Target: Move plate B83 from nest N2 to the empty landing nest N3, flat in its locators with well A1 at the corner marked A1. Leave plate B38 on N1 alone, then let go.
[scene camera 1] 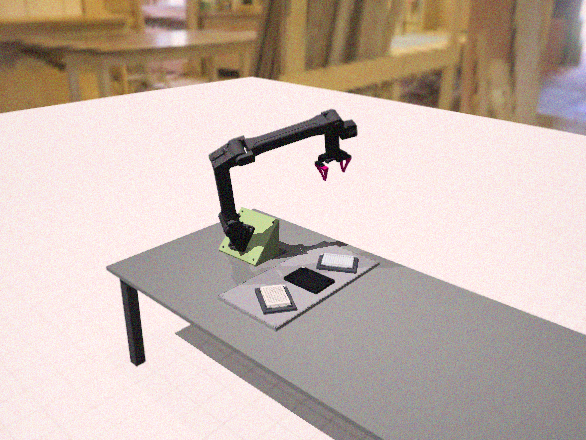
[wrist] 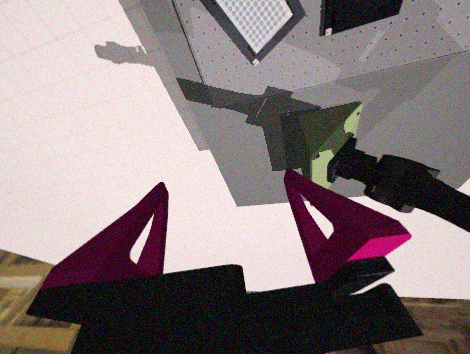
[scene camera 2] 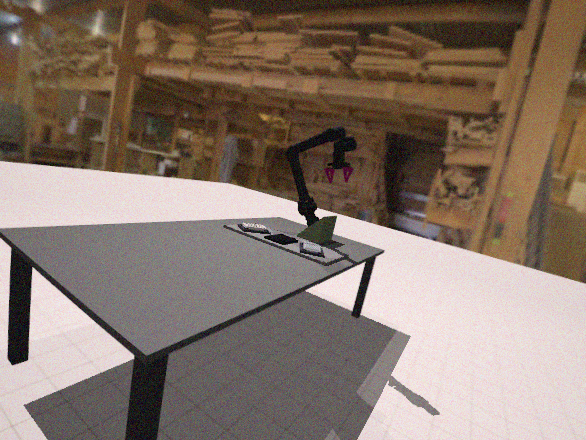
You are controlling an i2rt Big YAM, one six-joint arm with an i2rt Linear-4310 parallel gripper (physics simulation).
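A cream plate (scene camera 1: 274,296) (scene camera 2: 254,227) lies in a dark nest at one end of the grey board. A whitish plate (scene camera 1: 338,261) (scene camera 2: 312,247) (wrist: 257,22) lies in a dark nest at the other end. Between them is a black nest (scene camera 1: 309,280) (scene camera 2: 281,239) (wrist: 361,14) with no plate visible in it. I cannot read plate or nest labels. In the wrist view a small pale mark shows at one corner of the whitish plate's nest and one of the black nest. My gripper (scene camera 1: 334,175) (scene camera 2: 339,181) (wrist: 226,180) is open and empty, high above the table and apart from the plates.
The grey board (scene camera 1: 240,297) (scene camera 2: 333,256) (wrist: 220,62) lies on the table (scene camera 1: 425,325) (scene camera 2: 150,280) (wrist: 227,170). The green wedge base (scene camera 1: 268,241) (scene camera 2: 320,231) (wrist: 325,127) stands close beside the board. The arm's shadow falls near the whitish plate's end.
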